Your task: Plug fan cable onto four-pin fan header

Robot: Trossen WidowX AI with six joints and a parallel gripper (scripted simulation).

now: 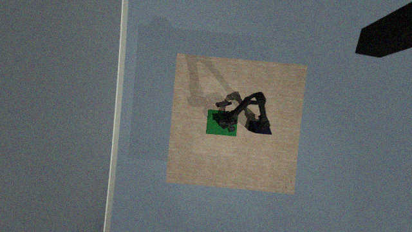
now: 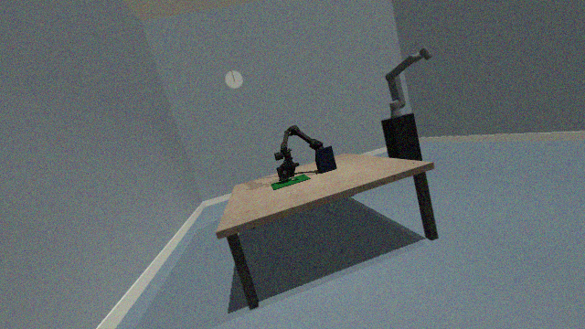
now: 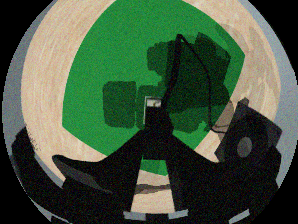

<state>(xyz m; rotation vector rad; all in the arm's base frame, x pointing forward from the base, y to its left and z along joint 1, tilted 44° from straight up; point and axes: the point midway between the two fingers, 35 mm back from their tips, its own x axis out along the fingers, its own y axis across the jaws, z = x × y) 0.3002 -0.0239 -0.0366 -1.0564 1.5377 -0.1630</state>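
Now: the dark plug 1 cm ahead of my gripper tip and 1 cm above it. The rest, counted from my gripper tip: green board 6 cm below, 4 cm ahead, 3 cm to the left; then dark fan 14 cm to the right, 6 cm ahead, 2 cm above; then white fan header 4 cm below, 1 cm to the left, 1 cm ahead.
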